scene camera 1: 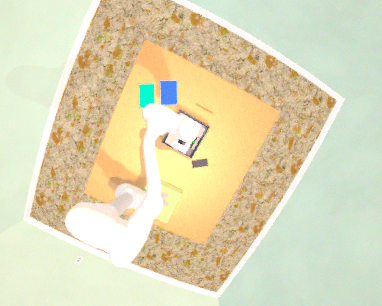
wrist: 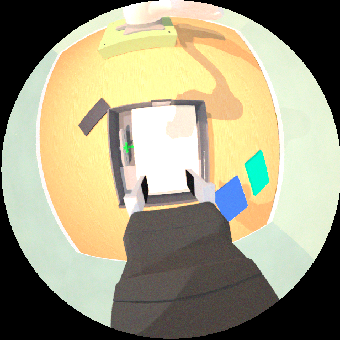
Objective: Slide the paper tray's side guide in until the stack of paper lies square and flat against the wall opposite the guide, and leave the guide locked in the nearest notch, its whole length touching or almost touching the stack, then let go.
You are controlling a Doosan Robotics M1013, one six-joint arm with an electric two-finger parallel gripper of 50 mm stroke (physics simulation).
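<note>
The dark paper tray [scene camera 1: 205, 131] [wrist: 116, 165] holds a white paper stack [wrist: 165, 150]. In the wrist view the grey side guide [wrist: 131, 159], with a green tab [scene camera 1: 193, 142] [wrist: 128, 147], stands upright left of the stack, close to its long edge; whether they touch is unclear. The stack looks nearly square to the tray, with a narrow strip between it and the right wall. My gripper [wrist: 166, 180] is open and empty, above the stack's end nearest the gripper body in the wrist view, away from the tab. In the scene view the arm hides the fingertips and part of the stack.
A blue block [scene camera 1: 169, 92] [wrist: 232, 198] and a teal block [scene camera 1: 146, 95] [wrist: 257, 172] lie off one tray side. A dark flat block [scene camera 1: 200, 163] [wrist: 94, 117] lies near a corner beyond the guide side. A yellow-green box [scene camera 1: 171, 202] [wrist: 140, 41] stands farther off.
</note>
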